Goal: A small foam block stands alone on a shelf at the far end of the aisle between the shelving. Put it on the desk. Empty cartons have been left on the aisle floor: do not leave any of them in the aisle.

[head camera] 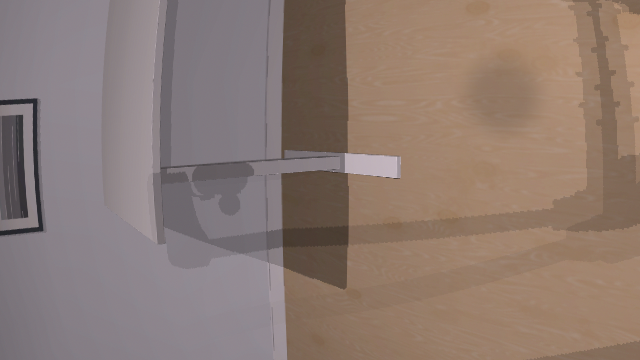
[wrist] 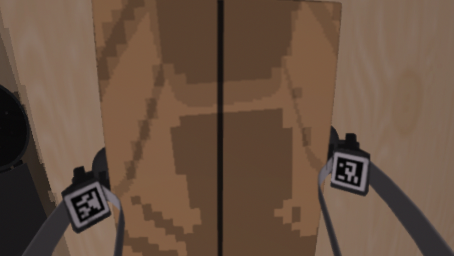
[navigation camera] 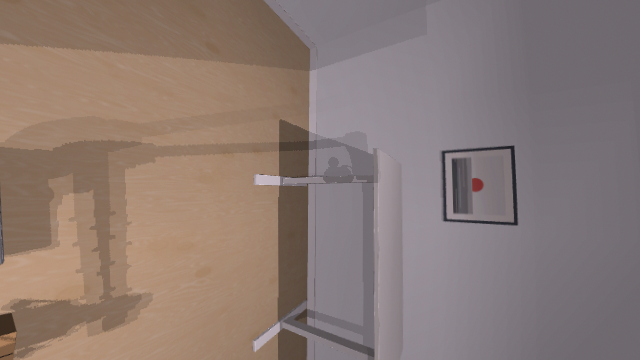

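A brown carton with a black line along its middle fills the centre of the wrist view. My gripper is shut on this carton, with one finger against each side. The carton's far end and underside are hidden. The white desk stands against the grey wall, on the left in the head view and right of centre in the navigation view. No object shows on the visible part of its top. The foam block, the shelving and the aisle do not show in these views.
White desk legs reach out over the wooden floor. A framed picture hangs above the desk. A brown box corner shows at the navigation view's lower left edge. A dark round robot part is left of the carton.
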